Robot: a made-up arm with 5 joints. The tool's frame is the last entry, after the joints. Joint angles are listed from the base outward. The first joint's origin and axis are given. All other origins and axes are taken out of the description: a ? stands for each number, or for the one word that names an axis. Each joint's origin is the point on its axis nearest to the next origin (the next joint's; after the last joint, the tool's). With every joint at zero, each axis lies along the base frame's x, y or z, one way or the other. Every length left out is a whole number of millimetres.
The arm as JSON. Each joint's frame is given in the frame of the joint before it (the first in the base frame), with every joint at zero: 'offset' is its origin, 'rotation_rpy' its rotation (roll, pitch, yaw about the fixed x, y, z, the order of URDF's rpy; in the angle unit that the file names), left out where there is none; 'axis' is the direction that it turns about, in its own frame. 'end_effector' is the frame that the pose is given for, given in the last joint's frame.
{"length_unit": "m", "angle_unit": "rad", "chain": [
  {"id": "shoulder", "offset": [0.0, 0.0, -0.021], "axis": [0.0, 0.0, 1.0]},
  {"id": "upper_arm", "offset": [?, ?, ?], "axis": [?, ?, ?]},
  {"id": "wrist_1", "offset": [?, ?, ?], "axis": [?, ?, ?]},
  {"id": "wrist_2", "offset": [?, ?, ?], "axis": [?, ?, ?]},
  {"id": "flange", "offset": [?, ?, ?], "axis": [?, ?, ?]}
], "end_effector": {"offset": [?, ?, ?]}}
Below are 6 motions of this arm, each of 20 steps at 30 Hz.
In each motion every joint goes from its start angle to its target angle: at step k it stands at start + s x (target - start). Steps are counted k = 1, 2, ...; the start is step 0. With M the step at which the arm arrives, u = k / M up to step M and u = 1 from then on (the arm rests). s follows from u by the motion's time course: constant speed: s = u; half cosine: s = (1 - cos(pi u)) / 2; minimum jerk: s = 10 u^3 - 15 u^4 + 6 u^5.
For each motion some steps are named. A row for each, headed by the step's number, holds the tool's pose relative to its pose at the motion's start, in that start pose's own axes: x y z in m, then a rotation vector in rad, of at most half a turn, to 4 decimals.
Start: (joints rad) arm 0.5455 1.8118 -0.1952 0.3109 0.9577
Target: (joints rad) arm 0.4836 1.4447 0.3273 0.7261 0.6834
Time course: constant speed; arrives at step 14
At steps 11, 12, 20:
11: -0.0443 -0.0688 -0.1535 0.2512 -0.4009 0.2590
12: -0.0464 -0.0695 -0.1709 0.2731 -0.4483 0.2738
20: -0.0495 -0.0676 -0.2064 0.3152 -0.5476 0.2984

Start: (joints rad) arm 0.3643 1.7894 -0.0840 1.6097 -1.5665
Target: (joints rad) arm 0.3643 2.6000 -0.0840 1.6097 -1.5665
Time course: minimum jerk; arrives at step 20
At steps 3, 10, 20:
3: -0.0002 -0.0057 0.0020 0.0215 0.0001 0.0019
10: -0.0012 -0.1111 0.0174 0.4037 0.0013 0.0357
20: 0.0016 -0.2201 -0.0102 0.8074 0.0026 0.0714

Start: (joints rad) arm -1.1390 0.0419 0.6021 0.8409 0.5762
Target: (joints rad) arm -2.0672 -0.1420 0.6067 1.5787 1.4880
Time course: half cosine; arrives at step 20
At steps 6, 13, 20:
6: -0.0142 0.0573 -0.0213 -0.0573 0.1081 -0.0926
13: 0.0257 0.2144 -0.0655 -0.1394 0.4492 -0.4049
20: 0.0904 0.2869 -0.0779 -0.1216 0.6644 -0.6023

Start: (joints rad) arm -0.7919 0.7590 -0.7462 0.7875 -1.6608
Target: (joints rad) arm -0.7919 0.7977 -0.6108 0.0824 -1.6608
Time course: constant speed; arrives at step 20
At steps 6, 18, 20:
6: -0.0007 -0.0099 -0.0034 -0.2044 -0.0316 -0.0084
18: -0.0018 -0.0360 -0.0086 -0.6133 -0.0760 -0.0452
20: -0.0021 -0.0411 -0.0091 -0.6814 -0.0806 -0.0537

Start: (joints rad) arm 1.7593 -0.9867 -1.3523 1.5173 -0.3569
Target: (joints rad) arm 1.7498 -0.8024 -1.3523 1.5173 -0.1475
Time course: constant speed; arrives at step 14
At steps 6, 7, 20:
6: -0.0055 -0.0014 0.0009 -0.0645 0.0858 0.0379
7: -0.0063 -0.0016 0.0011 -0.0756 0.1001 0.0436
20: -0.0119 -0.0030 0.0024 -0.1558 0.1997 0.0793

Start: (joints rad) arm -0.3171 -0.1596 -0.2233 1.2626 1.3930
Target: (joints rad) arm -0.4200 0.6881 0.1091 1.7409 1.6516
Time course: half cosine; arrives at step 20
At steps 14, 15, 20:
14: 0.0260 -0.2701 -0.0112 -0.9641 -0.0783 0.0485
15: 0.0290 -0.2910 -0.0034 -1.0368 -0.0857 0.0462
20: 0.0369 -0.3412 0.0208 -1.2146 -0.1062 0.0374

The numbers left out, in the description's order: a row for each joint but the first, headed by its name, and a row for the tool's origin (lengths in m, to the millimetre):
upper_arm: xyz -0.016 0.236 0.0, axis 0.0 0.0 1.0
wrist_1: xyz -0.038 -0.246 0.0, axis 1.0 0.0 0.0
wrist_2: xyz 0.0 -0.035 0.315, axis 0.0 0.0 1.0
flange: xyz -0.031 0.05 0.0, axis 0.0 1.0 0.0
tool: xyz -0.066 0.0 -0.028

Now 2 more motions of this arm.
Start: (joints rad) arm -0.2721 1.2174 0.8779 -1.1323 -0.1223
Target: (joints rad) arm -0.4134 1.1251 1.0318 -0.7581 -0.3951
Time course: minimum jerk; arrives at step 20
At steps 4, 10, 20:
4: 0.0005 -0.0078 0.0006 0.0149 -0.0123 0.0112
10: 0.0024 -0.0673 0.0011 0.1388 -0.1169 0.0912
20: 0.0006 -0.1328 -0.0062 0.2982 -0.2577 0.1672

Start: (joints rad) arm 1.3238 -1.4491 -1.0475 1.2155 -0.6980
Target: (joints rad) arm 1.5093 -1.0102 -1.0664 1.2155 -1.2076
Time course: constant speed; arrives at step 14
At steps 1, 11, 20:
1: -0.0050 -0.0040 -0.0060 -0.0131 -0.0486 0.0409
11: -0.0375 -0.0487 -0.0606 -0.0638 -0.5277 0.4729
20: -0.0419 -0.0619 -0.0745 -0.0498 -0.6659 0.6094

